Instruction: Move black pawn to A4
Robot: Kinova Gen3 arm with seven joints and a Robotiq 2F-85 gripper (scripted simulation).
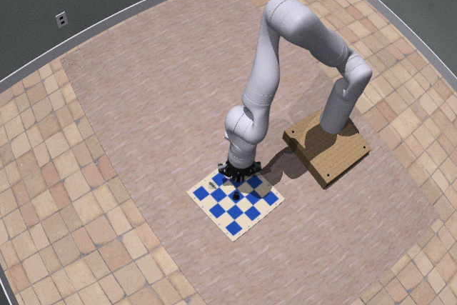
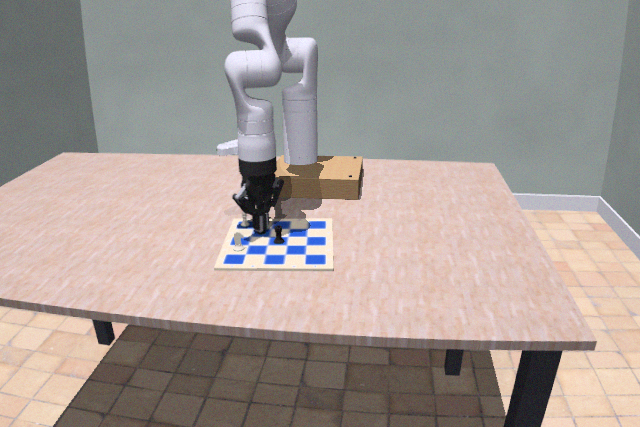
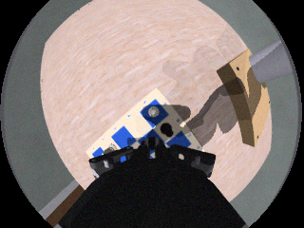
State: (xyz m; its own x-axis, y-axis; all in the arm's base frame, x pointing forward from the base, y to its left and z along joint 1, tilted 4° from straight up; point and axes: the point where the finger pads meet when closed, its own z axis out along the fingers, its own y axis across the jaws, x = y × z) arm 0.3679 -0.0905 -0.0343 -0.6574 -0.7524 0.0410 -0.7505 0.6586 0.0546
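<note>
The black pawn lies 10 mm below my hand. From my hand the other things lie so: white pawn 40 mm to the right, 40 mm behind, 10 mm below; white knight 70 mm ahead, 40 mm to the right, 10 mm below; chessboard 40 mm to the left, 40 mm ahead, 30 mm below.
</note>
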